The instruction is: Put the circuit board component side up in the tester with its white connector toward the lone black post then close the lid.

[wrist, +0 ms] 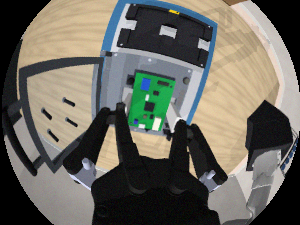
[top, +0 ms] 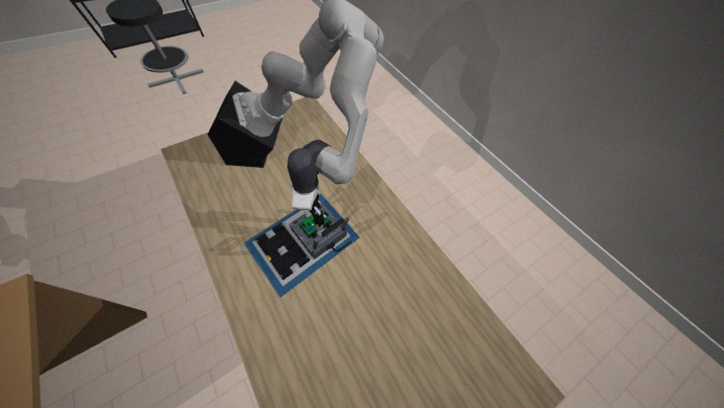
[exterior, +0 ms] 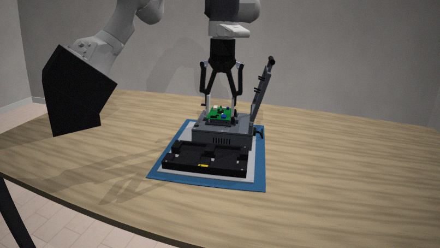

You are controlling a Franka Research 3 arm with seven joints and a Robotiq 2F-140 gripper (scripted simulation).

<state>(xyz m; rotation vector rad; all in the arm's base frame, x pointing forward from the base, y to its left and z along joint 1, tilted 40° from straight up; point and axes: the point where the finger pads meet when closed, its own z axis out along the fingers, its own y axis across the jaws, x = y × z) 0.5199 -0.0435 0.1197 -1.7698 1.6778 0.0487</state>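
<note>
The green circuit board lies 20 mm below my hand. Also, from my hand: tester lid: 120 mm ahead, 80 mm above, 20 mm to the left.
</note>
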